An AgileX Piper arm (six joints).
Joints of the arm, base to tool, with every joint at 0 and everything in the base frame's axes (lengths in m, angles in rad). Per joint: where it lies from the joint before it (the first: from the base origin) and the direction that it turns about. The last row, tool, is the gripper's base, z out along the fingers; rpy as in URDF.
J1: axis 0 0 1 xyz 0 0 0.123
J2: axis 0 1 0 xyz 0 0 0
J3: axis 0 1 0 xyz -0.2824 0 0.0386
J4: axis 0.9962 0 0.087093 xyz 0.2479 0 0.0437
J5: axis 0 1 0 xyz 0 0 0
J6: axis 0.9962 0 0.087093 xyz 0.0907 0 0.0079
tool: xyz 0 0 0 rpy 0 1.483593 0
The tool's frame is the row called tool.
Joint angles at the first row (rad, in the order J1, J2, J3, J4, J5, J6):
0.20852, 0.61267, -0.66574, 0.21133, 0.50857, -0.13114
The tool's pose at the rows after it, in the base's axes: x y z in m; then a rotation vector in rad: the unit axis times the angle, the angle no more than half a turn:
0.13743 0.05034 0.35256 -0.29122 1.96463 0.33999
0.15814 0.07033 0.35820 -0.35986 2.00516 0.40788
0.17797 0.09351 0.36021 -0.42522 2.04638 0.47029
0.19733 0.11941 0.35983 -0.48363 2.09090 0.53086
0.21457 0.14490 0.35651 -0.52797 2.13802 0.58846
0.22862 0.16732 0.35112 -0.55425 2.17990 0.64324
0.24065 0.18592 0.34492 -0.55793 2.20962 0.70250
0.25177 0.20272 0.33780 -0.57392 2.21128 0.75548
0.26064 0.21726 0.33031 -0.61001 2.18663 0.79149
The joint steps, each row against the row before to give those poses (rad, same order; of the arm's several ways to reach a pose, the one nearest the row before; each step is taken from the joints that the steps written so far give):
0.06620, 0.11889, -0.08169, 0.03834, 0.01074, -0.02501
0.07065, 0.11711, -0.07338, 0.03153, 0.00430, -0.01103
0.06968, 0.11598, -0.07139, 0.02495, 0.00331, -0.00301
0.06292, 0.11862, -0.07724, 0.02812, 0.00900, -0.00089
0.04962, 0.11106, -0.07408, 0.03459, 0.01421, -0.00155
0.03588, 0.09447, -0.06196, 0.04158, 0.01106, -0.00425
0.02210, 0.07860, -0.04814, 0.05972, -0.00053, -0.01551
0.01580, 0.06980, -0.03624, 0.08340, -0.01849, -0.06129
0.01405, 0.05736, -0.02284, 0.09471, -0.03051, -0.10250

